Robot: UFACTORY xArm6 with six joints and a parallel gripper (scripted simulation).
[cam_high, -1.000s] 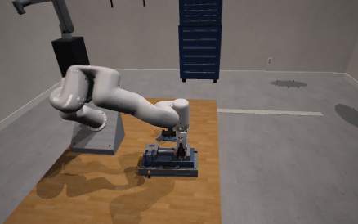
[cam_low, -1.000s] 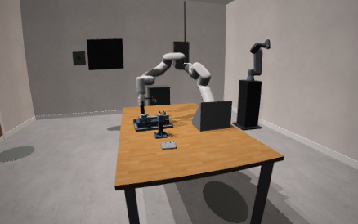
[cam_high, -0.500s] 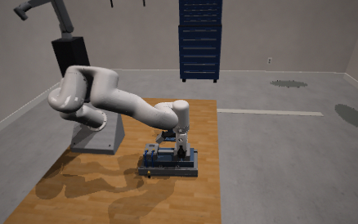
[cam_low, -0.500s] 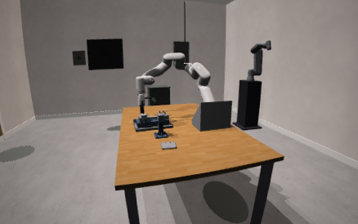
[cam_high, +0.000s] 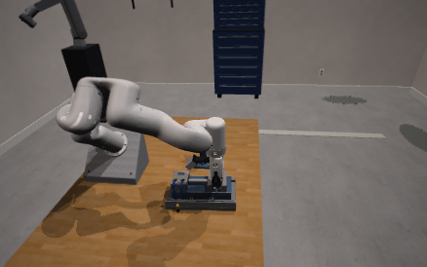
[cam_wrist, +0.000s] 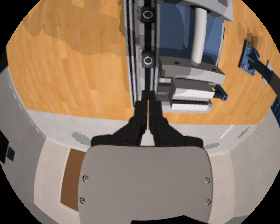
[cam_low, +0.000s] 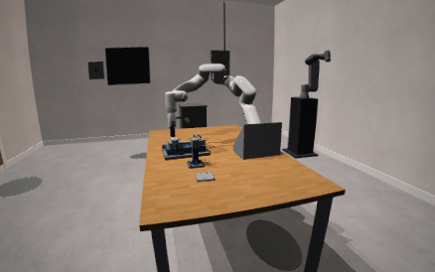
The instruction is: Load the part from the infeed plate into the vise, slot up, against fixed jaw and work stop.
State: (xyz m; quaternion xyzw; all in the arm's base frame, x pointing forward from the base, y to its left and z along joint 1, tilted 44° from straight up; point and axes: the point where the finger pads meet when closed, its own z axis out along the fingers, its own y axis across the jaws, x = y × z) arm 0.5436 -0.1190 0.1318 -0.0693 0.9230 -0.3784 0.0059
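Right now the part is 6 cm to the left of my hand, 3 cm below it and 1 cm behind it. Also, from my hand: air cylinder: 17 cm behind, 5 cm below, 4 cm to the left; air cylinder rod: 9 cm behind, 5 cm to the left, 5 cm below.
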